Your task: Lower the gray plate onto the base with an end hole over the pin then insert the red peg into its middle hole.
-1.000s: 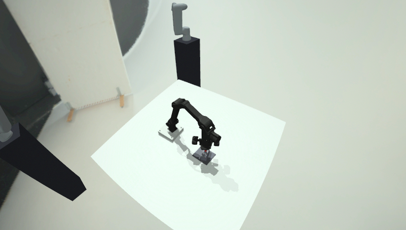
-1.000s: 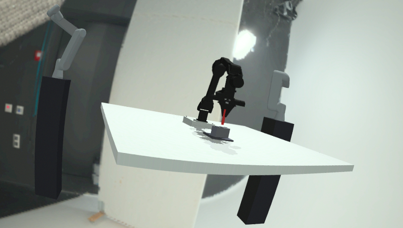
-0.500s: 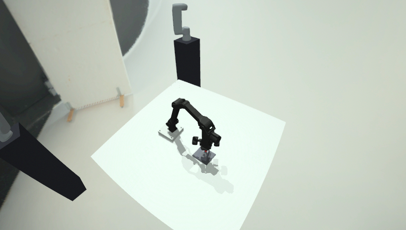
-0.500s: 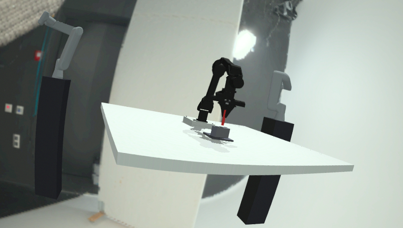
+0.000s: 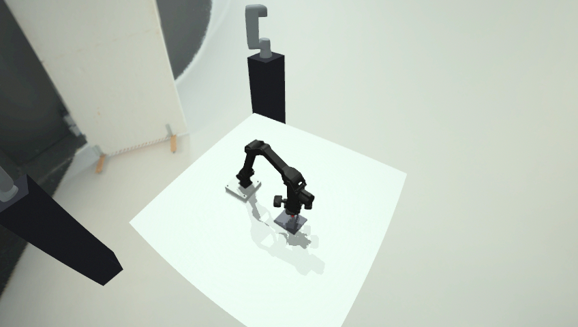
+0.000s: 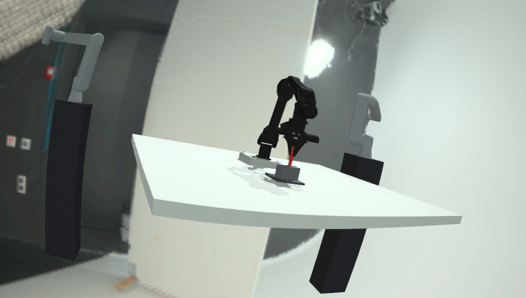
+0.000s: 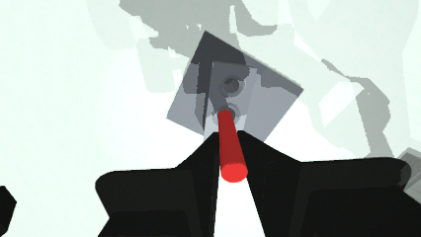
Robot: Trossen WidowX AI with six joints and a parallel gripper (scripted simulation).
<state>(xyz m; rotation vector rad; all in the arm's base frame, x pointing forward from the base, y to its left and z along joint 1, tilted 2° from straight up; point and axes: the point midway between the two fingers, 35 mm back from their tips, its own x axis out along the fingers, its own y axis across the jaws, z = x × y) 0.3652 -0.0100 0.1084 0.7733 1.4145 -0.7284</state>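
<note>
Right now my gripper tip is right at the red peg. The rest, counted from my gripper tip: dark square base (90 mm below, 10 mm to the left, 10 mm behind); then gray plate (50 mm below).
</note>
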